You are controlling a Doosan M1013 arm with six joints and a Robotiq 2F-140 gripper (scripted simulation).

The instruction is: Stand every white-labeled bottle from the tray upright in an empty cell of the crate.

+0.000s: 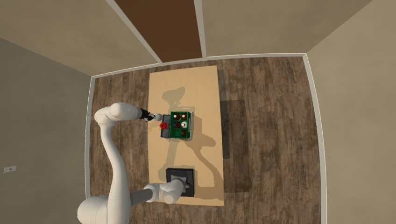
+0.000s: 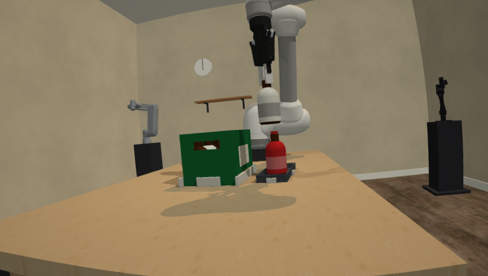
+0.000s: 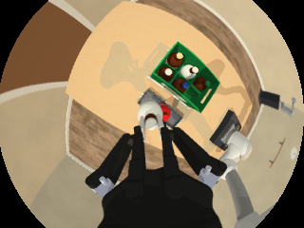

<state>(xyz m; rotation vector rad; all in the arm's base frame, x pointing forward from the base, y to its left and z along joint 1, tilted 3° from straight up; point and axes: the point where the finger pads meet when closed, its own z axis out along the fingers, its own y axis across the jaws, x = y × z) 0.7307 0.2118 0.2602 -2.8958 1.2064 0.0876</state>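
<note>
My hand is 9 cm above the white-labeled bottle. Round my hand: dark tray: 34 cm below, 9 cm behind; then green crate: 27 cm below, 21 cm to the right, 6 cm behind; then red-labeled bottle: 27 cm below, 9 cm behind.
</note>
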